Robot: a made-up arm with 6 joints. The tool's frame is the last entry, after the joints. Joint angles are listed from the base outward.
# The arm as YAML. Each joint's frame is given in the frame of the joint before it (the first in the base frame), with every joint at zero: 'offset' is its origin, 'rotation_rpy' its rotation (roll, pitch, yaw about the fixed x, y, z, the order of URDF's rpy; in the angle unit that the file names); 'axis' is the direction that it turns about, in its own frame. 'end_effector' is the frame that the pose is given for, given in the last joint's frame.
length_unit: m
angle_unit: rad
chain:
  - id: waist
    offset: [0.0, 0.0, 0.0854]
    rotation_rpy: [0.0, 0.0, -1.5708]
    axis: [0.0, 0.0, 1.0]
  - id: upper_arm
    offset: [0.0, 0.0, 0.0]
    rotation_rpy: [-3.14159, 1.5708, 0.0]
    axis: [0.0, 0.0, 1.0]
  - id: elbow
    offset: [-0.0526, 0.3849, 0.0]
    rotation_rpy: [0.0, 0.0, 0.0]
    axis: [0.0, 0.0, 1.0]
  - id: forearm
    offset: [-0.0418, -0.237, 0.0]
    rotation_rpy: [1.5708, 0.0, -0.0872]
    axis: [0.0, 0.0, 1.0]
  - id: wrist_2
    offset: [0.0, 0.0, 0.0]
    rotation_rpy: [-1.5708, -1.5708, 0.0]
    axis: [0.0, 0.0, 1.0]
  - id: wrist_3
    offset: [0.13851, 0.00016, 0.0]
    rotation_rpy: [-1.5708, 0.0, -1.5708]
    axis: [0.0, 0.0, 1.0]
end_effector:
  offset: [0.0, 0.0, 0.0]
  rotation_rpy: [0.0, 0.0, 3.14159]
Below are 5 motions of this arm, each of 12 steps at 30 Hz.
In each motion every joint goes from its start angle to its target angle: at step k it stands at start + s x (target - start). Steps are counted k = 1, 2, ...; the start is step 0. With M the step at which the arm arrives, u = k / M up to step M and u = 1 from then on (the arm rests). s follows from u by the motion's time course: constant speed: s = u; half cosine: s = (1 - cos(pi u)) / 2; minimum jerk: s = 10 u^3 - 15 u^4 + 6 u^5.
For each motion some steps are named. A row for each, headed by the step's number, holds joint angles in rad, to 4 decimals.
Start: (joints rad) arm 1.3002 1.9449 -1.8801 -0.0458 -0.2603 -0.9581
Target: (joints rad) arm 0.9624 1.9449 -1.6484 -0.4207 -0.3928 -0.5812
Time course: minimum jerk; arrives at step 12
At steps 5, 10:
5: 1.1831 1.9449 -1.7998 -0.1757 -0.3062 -0.8275
10: 0.9744 1.9449 -1.6566 -0.4074 -0.3881 -0.5946

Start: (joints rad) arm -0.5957 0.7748 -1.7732 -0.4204 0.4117 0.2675
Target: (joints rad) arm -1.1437 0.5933 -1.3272 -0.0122 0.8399 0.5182
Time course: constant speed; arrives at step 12
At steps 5, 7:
5: -0.8240 0.6992 -1.5874 -0.2503 0.5901 0.3720
7: -0.9154 0.6689 -1.5130 -0.1823 0.6615 0.4137

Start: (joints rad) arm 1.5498 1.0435 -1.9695 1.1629 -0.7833 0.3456
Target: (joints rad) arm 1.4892 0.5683 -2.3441 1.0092 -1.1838 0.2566
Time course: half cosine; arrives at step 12
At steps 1, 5, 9, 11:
1: 1.5488 1.0354 -1.9759 1.1603 -0.7901 0.3441
5: 1.5273 0.8674 -2.1083 1.1059 -0.9317 0.3126
9: 1.4981 0.6379 -2.2892 1.0317 -1.1251 0.2696
11: 1.4902 0.5764 -2.3377 1.0118 -1.1770 0.2581

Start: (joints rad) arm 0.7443 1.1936 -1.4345 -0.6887 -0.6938 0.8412
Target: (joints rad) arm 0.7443 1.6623 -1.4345 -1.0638 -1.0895 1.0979
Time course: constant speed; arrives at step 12
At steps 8, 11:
8: 0.7443 1.5061 -1.4345 -0.9388 -0.9576 1.0123
11: 0.7443 1.6232 -1.4345 -1.0325 -1.0565 1.0765

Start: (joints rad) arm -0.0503 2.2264 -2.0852 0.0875 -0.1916 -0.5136
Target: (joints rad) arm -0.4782 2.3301 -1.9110 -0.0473 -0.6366 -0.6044
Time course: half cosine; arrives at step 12
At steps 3, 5, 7, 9, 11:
3: -0.1130 2.2416 -2.0597 0.0678 -0.2568 -0.5269
5: -0.2089 2.2648 -2.0206 0.0375 -0.3565 -0.5472
7: -0.3196 2.2917 -1.9756 0.0027 -0.4717 -0.5708
9: -0.4155 2.3149 -1.9365 -0.0276 -0.5714 -0.5911
11: -0.4709 2.3283 -1.9140 -0.0450 -0.6290 -0.6029

